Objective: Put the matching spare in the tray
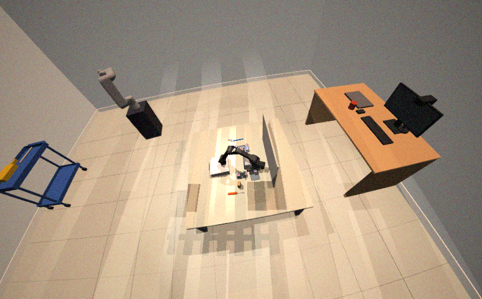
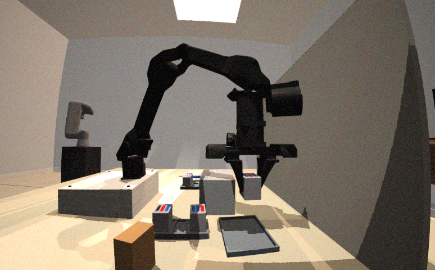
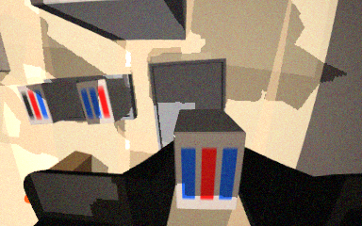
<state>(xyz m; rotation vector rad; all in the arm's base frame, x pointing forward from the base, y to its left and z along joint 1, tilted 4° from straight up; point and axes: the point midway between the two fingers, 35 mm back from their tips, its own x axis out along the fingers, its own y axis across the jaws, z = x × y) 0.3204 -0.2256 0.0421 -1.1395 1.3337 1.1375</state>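
Now: the dark grey tray 90 mm below my gripper tip, 10 mm to the left of it and 10 mm behind it. Round my gripper tip: tall grey panel: 200 mm ahead, 150 mm to the left, 130 mm above; then brown box: 200 mm behind, 70 mm to the right, 60 mm below.
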